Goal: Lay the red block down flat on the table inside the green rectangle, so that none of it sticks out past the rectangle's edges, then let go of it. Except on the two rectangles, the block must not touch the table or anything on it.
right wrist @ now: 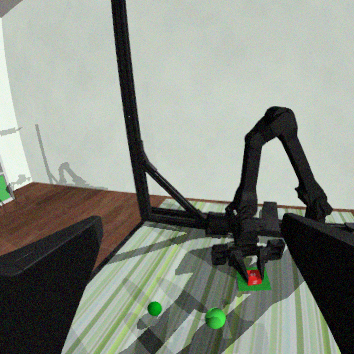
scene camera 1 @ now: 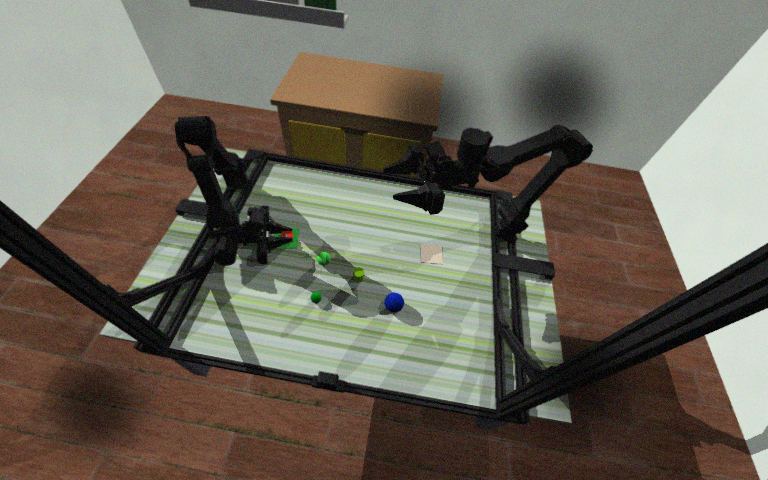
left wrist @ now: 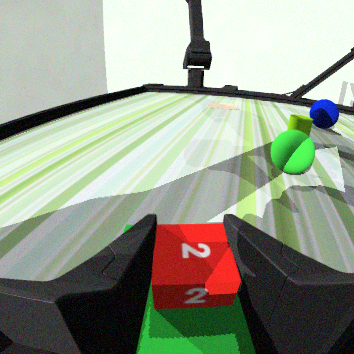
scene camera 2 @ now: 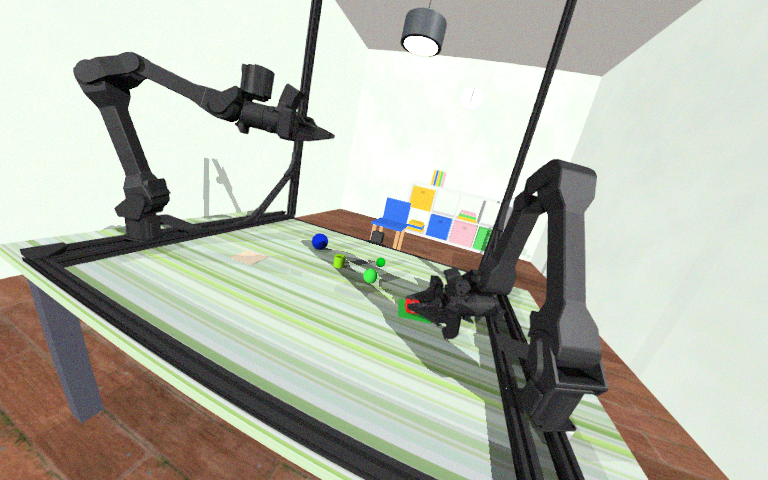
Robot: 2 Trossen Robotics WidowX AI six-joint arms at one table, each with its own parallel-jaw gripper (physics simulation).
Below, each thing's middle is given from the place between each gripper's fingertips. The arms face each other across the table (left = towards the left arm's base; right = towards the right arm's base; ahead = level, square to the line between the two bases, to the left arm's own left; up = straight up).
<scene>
I see my right gripper 30 mm short of the red block [left wrist: 192, 265], 300 mm to the right of it and 340 mm above it. From my right hand the other things lie so: green rectangle [left wrist: 227, 321]: 30 mm ahead, 310 mm to the left, 350 mm below.
Right now my left hand is 20 mm to the right of the red block, 10 mm past it and 10 mm above it. Also, from my left hand: green rectangle 20 mm to the left, 20 mm below, 10 mm behind.
</scene>
